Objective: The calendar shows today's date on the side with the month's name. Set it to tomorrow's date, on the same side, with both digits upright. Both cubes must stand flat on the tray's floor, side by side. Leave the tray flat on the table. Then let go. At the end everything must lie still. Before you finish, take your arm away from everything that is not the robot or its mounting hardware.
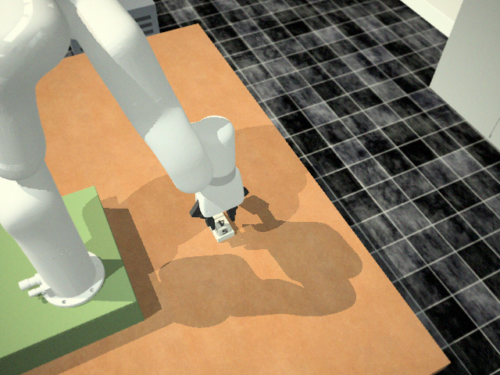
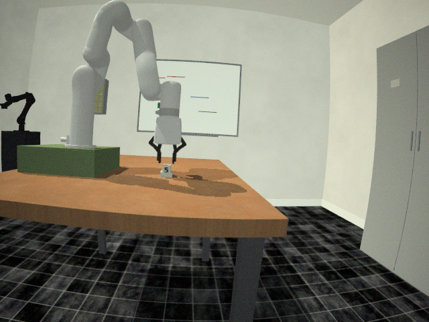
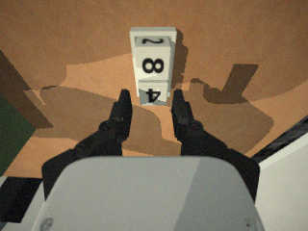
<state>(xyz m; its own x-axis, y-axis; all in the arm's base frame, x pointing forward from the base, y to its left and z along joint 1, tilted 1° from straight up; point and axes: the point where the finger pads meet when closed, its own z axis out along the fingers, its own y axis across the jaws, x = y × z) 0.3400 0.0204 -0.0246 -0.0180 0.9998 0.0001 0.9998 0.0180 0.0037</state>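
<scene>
The calendar cube is 4 cm below my hand. From my hand the other things lie so: calendar tray (2 cm to the left, 6 cm below).
</scene>
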